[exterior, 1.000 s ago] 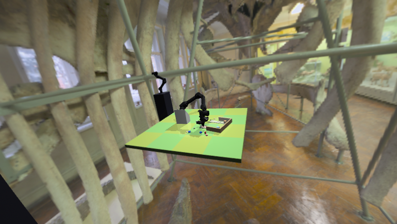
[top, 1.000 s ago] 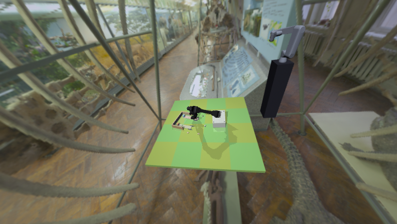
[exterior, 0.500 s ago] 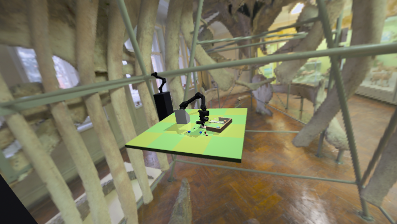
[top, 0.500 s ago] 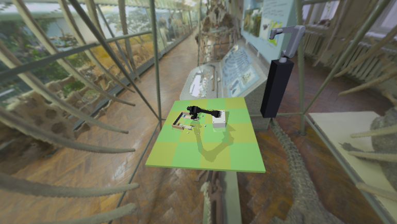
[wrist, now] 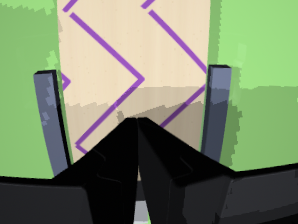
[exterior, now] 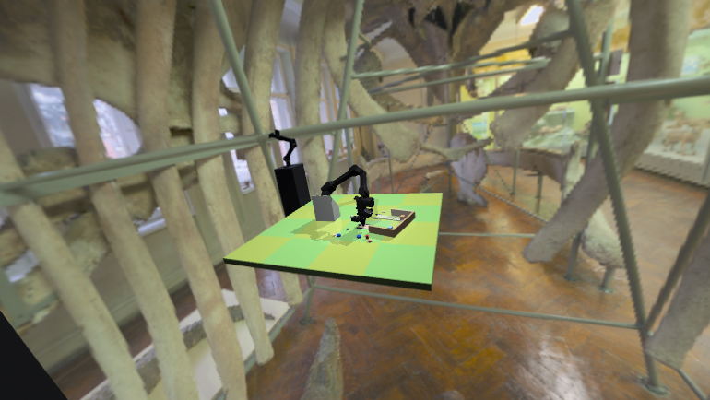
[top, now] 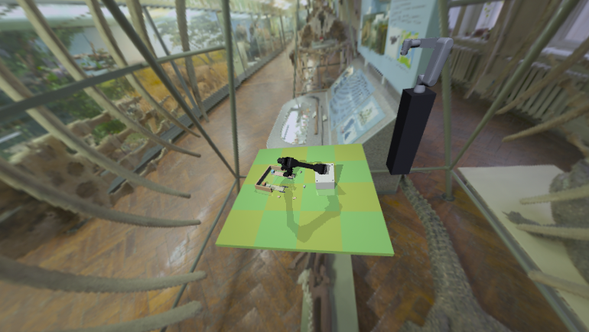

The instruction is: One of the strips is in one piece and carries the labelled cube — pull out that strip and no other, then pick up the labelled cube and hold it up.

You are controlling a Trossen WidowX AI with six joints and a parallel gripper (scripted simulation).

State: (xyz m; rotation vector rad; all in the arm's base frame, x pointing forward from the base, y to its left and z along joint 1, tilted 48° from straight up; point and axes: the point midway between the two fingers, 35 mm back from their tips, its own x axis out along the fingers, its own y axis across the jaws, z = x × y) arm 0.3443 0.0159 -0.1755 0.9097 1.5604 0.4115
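The strip lies 10 cm ahead of my gripper tip and 3 cm to the right of it. Also, from my gripper tip: pink cube: 10 cm ahead, 21 cm to the right.
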